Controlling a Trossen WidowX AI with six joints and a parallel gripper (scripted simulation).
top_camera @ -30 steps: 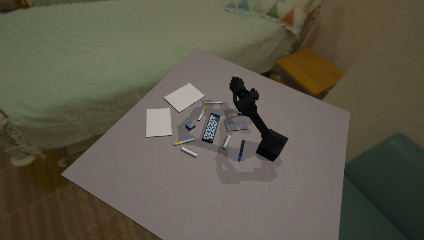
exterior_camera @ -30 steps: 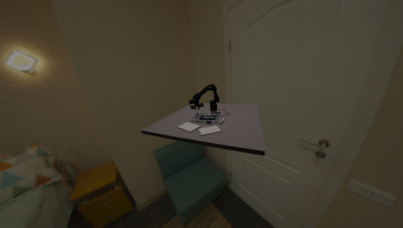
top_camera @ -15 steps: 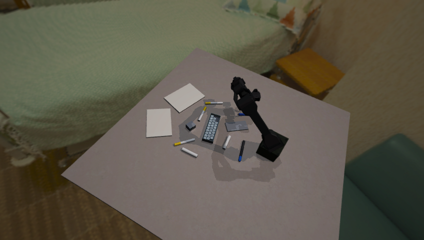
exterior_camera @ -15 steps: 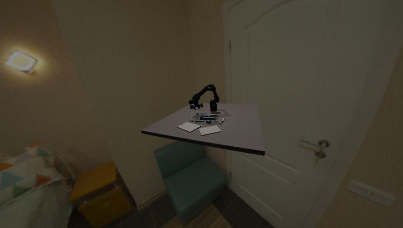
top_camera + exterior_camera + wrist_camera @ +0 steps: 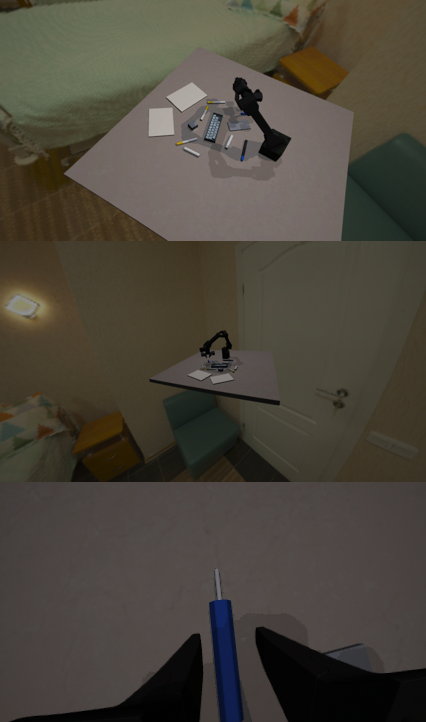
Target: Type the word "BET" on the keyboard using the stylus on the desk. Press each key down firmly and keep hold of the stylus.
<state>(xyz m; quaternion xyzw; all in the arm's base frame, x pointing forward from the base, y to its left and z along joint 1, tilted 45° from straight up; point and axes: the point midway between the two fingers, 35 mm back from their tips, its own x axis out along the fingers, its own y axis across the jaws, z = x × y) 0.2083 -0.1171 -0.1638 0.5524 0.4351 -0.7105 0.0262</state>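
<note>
The blue stylus is 10 mm behind my gripper tip, 10 mm to the right of it and 50 mm below it. From my gripper tip the other things lie so: T key: 180 mm ahead, 240 mm to the left, 40 mm below; then grey card: 30 mm ahead, 130 mm to the left, 50 mm below; then blue-tipped pen: 70 mm behind, 300 mm to the left, 50 mm below.
</note>
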